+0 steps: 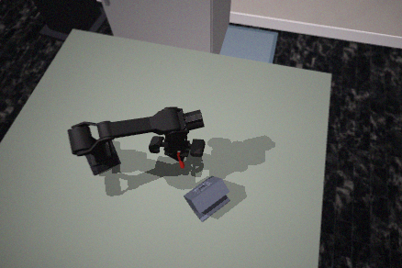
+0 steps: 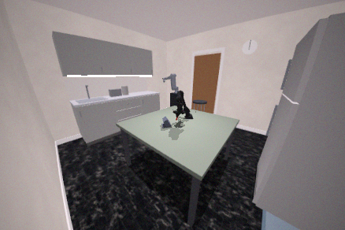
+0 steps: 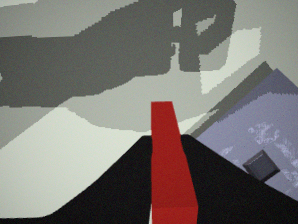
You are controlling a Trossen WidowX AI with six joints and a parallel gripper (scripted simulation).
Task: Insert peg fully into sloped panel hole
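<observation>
Right now the red peg is 1 cm ahead of my hand, 1 cm to the right of it and 3 cm below it.
</observation>
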